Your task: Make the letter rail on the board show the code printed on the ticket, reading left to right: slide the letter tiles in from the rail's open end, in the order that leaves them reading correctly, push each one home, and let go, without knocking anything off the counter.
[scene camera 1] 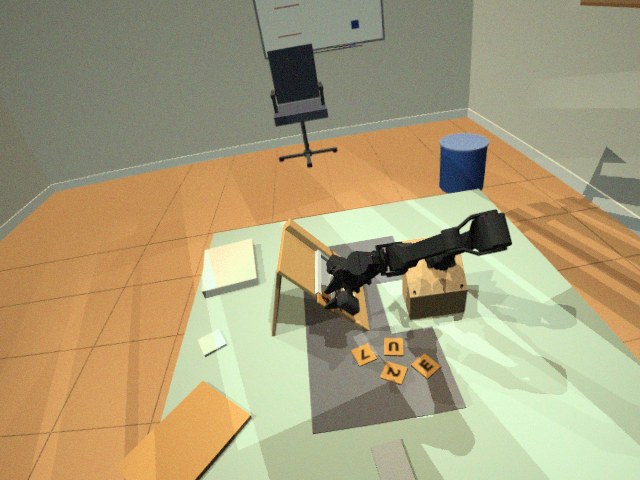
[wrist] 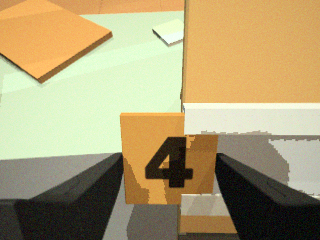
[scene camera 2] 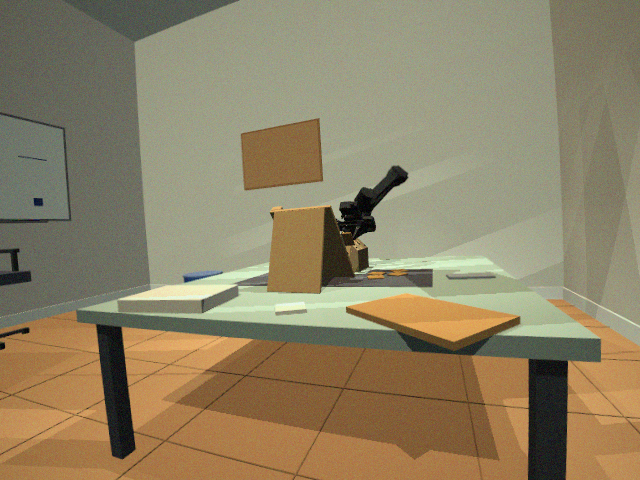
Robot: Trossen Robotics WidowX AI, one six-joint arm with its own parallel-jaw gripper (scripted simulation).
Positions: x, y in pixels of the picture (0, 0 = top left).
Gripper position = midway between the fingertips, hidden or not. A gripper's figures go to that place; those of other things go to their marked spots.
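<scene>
The cream box (scene camera 1: 232, 267) is 1.45 m from the lens, and I see a slanted wooden board (scene camera 1: 302, 259) at 1.08 m from the lens. My own gripper (scene camera 1: 325, 300) is 1.02 m from the lens. As for the grey mat (scene camera 1: 343, 395), it is 1.01 m from the lens, and the spots on the grey mat and the cream box are 0.70 m apart.
</scene>
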